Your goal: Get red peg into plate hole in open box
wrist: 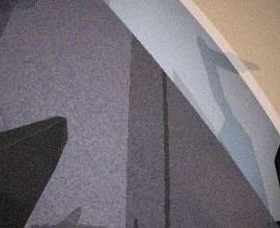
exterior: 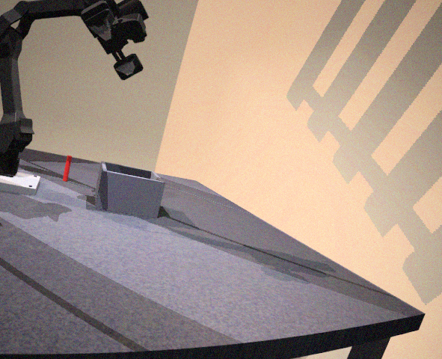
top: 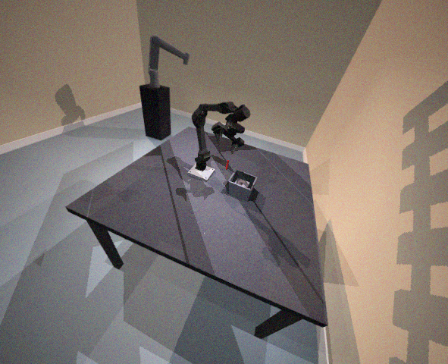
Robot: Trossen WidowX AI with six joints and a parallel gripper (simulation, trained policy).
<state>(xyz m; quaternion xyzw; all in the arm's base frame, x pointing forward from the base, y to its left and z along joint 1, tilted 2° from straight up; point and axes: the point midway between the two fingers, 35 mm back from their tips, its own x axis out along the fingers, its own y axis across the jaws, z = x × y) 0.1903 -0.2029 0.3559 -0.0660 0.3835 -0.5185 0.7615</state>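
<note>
My gripper tip is 40 mm past the red peg, 340 mm to the right of it and 310 mm above it. From my gripper tip the other things lie so: grey box: 120 mm ahead, 160 mm to the left, 330 mm below.
</note>
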